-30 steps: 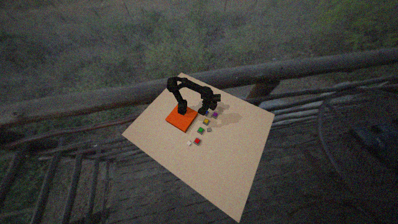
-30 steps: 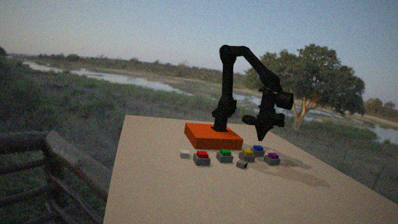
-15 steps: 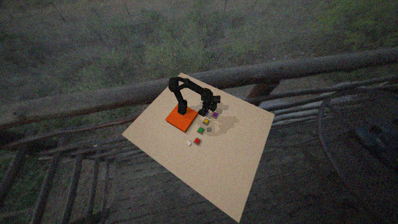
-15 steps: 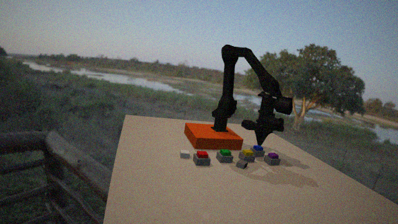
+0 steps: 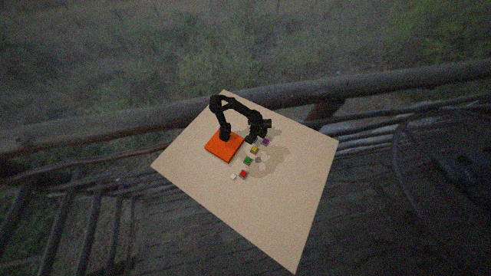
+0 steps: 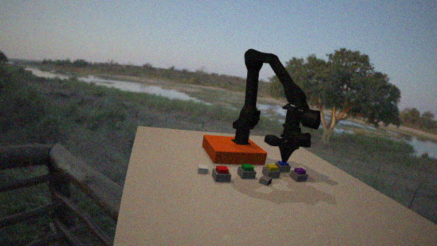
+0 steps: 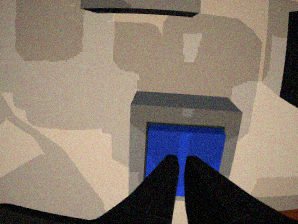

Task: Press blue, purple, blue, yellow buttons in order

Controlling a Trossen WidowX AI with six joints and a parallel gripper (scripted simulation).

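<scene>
The blue button lies 1 cm below my gripper tip. The rest, counted from my gripper tip: yellow button 9 cm to the right, 4 cm ahead; then grey block 14 cm to the right, 9 cm ahead, 2 cm below; then purple button 9 cm ahead, 1 cm to the left.
</scene>
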